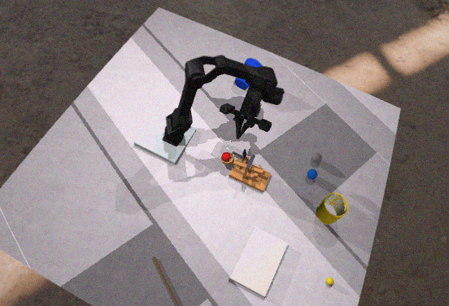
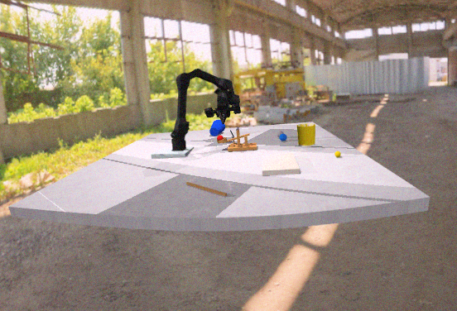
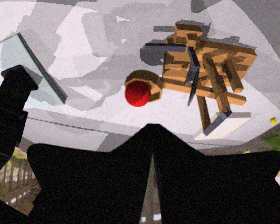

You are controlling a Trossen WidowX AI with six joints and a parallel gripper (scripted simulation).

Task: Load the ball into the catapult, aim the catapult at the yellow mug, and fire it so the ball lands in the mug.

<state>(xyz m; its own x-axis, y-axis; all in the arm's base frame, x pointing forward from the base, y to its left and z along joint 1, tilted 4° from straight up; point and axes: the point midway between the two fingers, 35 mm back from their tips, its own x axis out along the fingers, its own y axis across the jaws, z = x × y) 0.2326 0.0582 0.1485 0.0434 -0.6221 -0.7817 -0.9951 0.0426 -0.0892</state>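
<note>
The red ball lies 10 mm behind my gripper tip, 50 mm to the right of it and 60 mm below it. Round my gripper tip: blue ball 310 mm ahead, 60 mm to the left, 110 mm below; then wooden catapult 60 mm ahead, 30 mm to the right, 70 mm below; then grey ball 310 mm ahead, 130 mm to the left, 110 mm below.
</note>
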